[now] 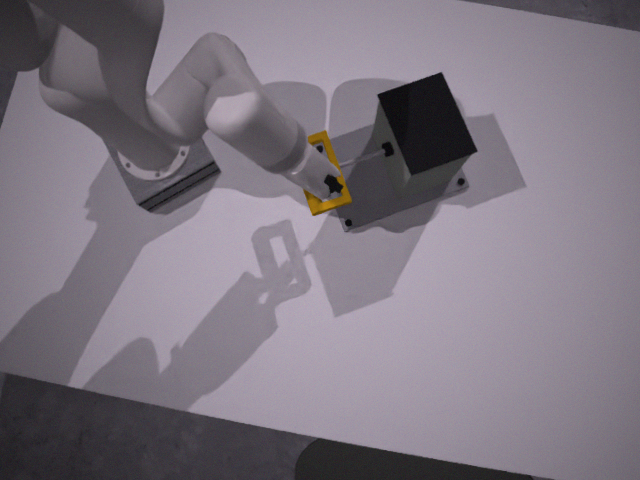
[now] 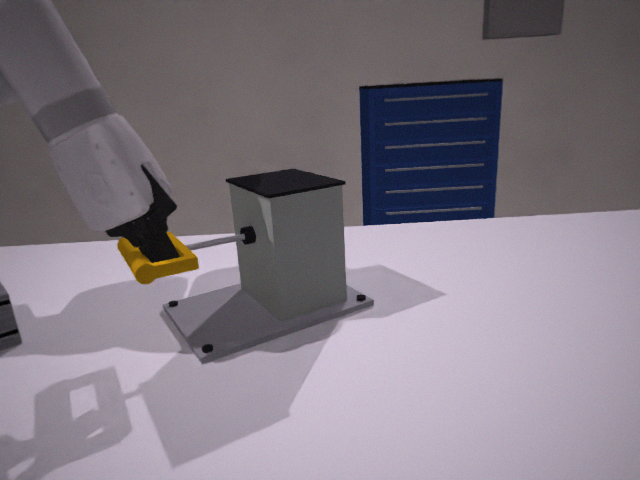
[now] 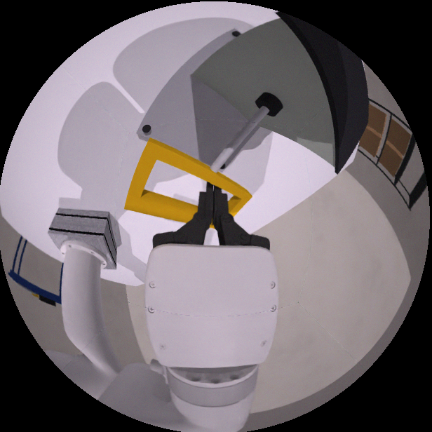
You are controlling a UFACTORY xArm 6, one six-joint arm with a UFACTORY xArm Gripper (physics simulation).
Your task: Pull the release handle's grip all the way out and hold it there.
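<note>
The yellow grip (image 1: pixel 344 194) (image 2: pixel 180 266) (image 3: pixel 137 175) is a rectangular loop at the outer end of a grey rod (image 1: pixel 361 158) (image 2: pixel 214 241) (image 3: pixel 242 137). The rod comes out of a black collar (image 1: pixel 387 149) (image 2: pixel 248 235) (image 3: pixel 269 104) on the side of the grey-green box (image 2: pixel 289 253) (image 3: pixel 260 65). The grip stands clear of the box, with a length of rod showing between them. My gripper (image 2: pixel 164 256) (image 3: pixel 212 189) is shut with nothing between its fingers. The closed fingers reach down into the grip's opening. Whether they touch its outer bar is hard to tell.
The box has a black lid (image 1: pixel 426 124) (image 2: pixel 286 181) and stands on a grey base plate (image 1: pixel 372 209) (image 2: pixel 227 335) with black bolts, on the white table (image 1: pixel 491 335) (image 2: pixel 465 361). The arm's base block (image 1: pixel 178 188) (image 3: pixel 82 223) is left of it. A blue drawer cabinet (image 2: pixel 431 155) stands behind the table.
</note>
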